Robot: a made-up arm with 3 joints. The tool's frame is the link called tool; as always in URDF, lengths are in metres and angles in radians.
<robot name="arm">
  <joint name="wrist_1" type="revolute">
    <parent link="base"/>
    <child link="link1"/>
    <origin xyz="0.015 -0.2 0.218" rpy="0 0 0"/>
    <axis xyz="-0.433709 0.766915 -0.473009"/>
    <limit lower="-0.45" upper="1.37"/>
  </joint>
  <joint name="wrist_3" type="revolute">
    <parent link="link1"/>
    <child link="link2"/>
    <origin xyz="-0.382 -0.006 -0.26" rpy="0 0 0"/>
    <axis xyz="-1 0 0"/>
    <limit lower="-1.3" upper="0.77"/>
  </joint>
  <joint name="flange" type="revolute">
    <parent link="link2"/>
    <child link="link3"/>
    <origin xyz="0.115 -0.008 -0.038" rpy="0 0 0"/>
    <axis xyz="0 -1 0"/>
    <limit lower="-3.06" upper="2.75"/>
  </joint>
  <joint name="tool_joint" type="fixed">
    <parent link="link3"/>
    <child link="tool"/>
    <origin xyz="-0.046 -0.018 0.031" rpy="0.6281 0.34 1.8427"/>
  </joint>
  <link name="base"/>
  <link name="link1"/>
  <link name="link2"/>
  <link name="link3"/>
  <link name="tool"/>
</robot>
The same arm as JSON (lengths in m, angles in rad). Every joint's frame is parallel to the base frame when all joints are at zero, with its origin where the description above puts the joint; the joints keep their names.
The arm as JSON. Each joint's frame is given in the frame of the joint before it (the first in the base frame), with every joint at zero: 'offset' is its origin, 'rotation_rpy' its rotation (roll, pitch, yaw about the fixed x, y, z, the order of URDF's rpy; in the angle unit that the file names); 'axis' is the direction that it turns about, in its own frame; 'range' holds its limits. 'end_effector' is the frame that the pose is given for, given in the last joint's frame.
{"length_unit": "m", "angle_unit": "rad", "chain": [
  {"id": "wrist_1", "offset": [0.015, -0.2, 0.218], "rotation_rpy": [0.0, 0.0, 0.0], "axis": [-0.433709, 0.766915, -0.473009], "range": [-0.45, 1.37]},
  {"id": "wrist_3", "offset": [-0.382, -0.006, -0.26], "rotation_rpy": [0.0, 0.0, 0.0], "axis": "-x", "range": [-1.3, 0.77]},
  {"id": "flange", "offset": [0.115, -0.008, -0.038], "rotation_rpy": [0.0, 0.0, 0.0], "axis": "-y", "range": [-3.06, 2.75]}
], "end_effector": {"offset": [-0.046, -0.018, 0.031], "rotation_rpy": [0.6281, 0.34, 1.8427]}}

